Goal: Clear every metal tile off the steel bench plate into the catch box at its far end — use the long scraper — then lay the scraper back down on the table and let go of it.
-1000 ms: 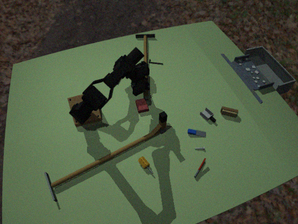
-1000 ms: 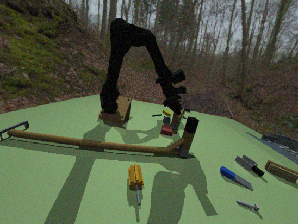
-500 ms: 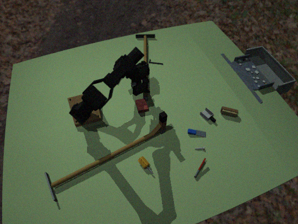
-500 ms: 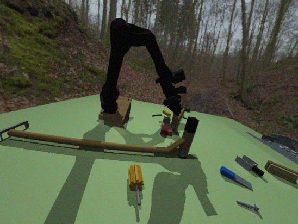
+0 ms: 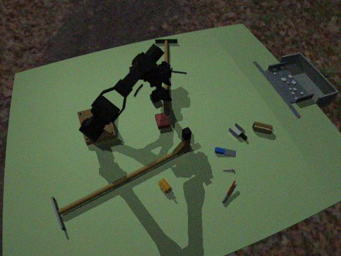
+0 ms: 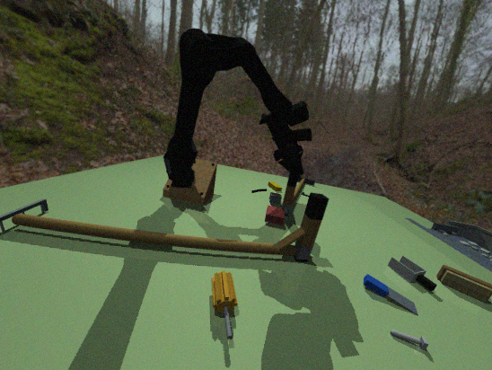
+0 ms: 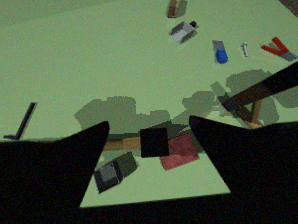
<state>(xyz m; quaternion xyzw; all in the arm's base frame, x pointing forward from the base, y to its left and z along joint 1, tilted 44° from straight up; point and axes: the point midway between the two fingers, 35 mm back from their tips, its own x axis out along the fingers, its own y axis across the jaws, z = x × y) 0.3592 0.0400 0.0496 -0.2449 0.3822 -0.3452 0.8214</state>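
Right now my gripper tip is 270 mm to the right of the long wooden scraper, 90 mm short of it and 70 mm above it. From my gripper tip the other things lie so: yellow block 300 mm to the left, 120 mm below, 10 mm behind; then red block 120 mm below, 60 mm behind, 40 mm to the right; then small grey box 130 mm below, 110 mm to the left, 40 mm behind.
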